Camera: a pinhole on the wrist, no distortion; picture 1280 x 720 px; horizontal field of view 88.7 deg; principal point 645.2 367.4 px. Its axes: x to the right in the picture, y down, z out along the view. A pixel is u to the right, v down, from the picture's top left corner.
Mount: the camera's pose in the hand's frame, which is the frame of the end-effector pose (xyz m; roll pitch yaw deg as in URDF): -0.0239 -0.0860 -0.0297 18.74 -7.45 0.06
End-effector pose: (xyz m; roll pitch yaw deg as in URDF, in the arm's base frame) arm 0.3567 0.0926 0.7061 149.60 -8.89 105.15
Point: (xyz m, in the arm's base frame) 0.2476 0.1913 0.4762
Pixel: 1068 237
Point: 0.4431 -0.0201 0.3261
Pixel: 443 503
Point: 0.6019 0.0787 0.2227
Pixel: 575 659
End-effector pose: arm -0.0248 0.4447 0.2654 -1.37 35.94 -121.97
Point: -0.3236 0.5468 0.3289
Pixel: outside the picture
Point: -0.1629 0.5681 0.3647
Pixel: 384 29
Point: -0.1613 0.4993 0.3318
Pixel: 755 204
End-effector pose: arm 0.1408 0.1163 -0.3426 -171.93 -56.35 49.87
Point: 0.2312 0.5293 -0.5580
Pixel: 806 517
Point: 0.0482 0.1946 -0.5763
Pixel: 142 533
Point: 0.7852 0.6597 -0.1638
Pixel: outside the picture
